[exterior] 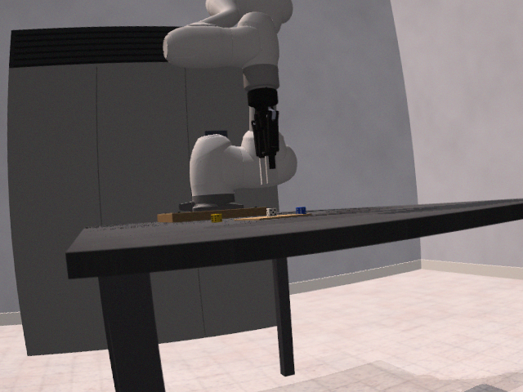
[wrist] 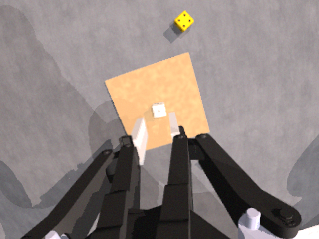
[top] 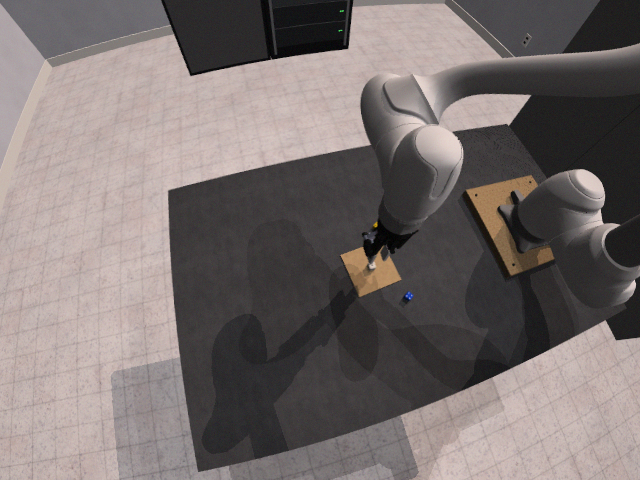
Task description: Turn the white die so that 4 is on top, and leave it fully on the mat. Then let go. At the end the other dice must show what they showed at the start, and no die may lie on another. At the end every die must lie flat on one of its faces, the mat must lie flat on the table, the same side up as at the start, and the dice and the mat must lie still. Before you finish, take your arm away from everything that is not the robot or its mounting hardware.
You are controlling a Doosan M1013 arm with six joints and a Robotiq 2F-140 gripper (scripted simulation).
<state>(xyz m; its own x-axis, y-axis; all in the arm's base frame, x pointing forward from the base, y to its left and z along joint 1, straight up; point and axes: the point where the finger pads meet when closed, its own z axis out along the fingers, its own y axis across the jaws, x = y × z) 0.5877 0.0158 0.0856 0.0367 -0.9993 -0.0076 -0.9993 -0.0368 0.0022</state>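
Now: the white die 100 mm below my hand. The rest, counted from my hand: blue die (80 mm behind, 110 mm to the left, 110 mm below); tan mat (110 mm below); yellow die (60 mm behind, 130 mm to the right, 110 mm below).
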